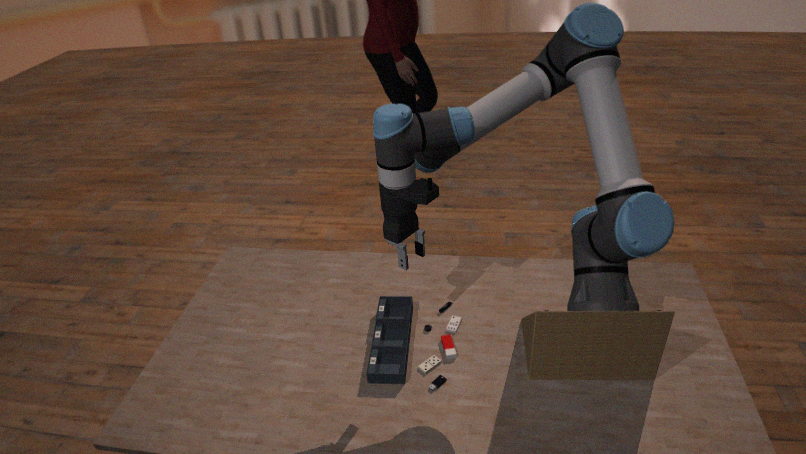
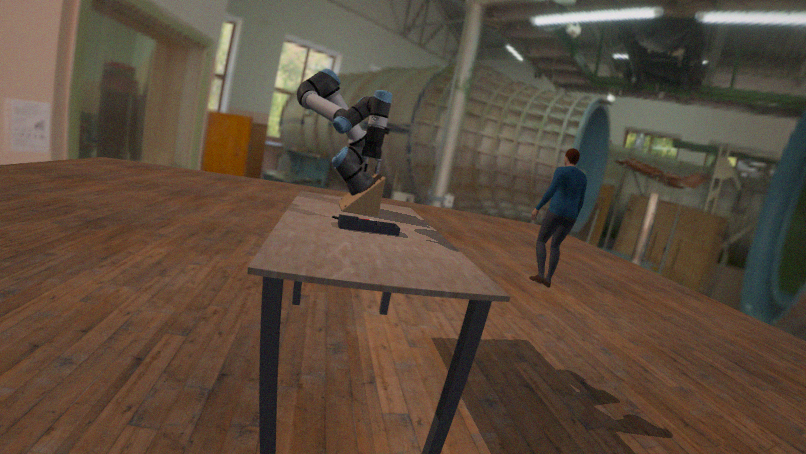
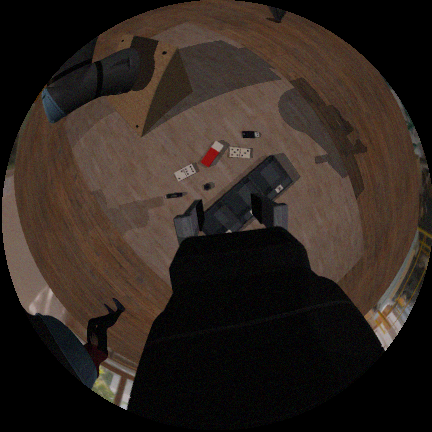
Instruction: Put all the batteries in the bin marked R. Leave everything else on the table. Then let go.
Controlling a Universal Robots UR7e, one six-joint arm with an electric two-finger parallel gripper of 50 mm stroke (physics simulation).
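Pixels of known places: gripper, fingertip midpoint: [image 1: 412,261] [image 2: 370,172] [image 3: 227,206]; arm's base, origin of the base link: [image 1: 603,314] [image 2: 362,187] [image 3: 124,69].
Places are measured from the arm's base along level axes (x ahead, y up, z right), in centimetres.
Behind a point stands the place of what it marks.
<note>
My gripper [image 1: 411,261] {x 41.8, y 11.2, z 2.6 cm} [image 2: 372,169] {x 41.8, y 11.2, z 2.6 cm} [image 3: 227,206] {x 41.8, y 11.2, z 2.6 cm} is open and empty, high above the table beyond the far end of the bin tray. The dark three-compartment tray [image 1: 408,338] {x 43.4, y -9.5, z -0.4 cm} [image 2: 369,226] {x 51.9, y -9.6, z 0.4 cm} has small white labels; their letters are too small to read. A slim black cylinder [image 1: 445,307] {x 35.7, y -11.1, z 12.7 cm} [image 3: 174,195] {x 36.0, y -11.0, z 13.0 cm}, possibly a battery, lies on the table to the right of the tray's far end. A small dark round piece [image 1: 427,328] {x 39.5, y -11.1, z 4.8 cm} [image 3: 208,186] {x 39.8, y -11.1, z 5.0 cm} stands between it and the tray; whether it is a battery I cannot tell. No battery shows in the compartments, whose floors are partly shaded.
Right of the tray are a domino [image 1: 454,323] {x 33.0, y -11.2, z 7.1 cm} [image 3: 185,172] {x 33.4, y -11.2, z 7.2 cm}, a red-and-white block [image 1: 447,345] {x 34.2, y -10.6, z -1.0 cm} [image 3: 212,154] {x 34.3, y -10.6, z -0.7 cm}, another domino [image 1: 429,364] {x 37.9, y -11.2, z -6.6 cm} [image 3: 240,152] {x 38.1, y -11.3, z -6.4 cm} and a black USB stick [image 1: 437,384] {x 35.6, y -11.2, z -12.4 cm} [image 3: 251,134] {x 36.0, y -11.2, z -11.7 cm}. A tan wedge-shaped panel [image 1: 600,346] {x 1.6, y -1.5, z -8.2 cm} stands at the arm's base. Two people stand beyond the table.
</note>
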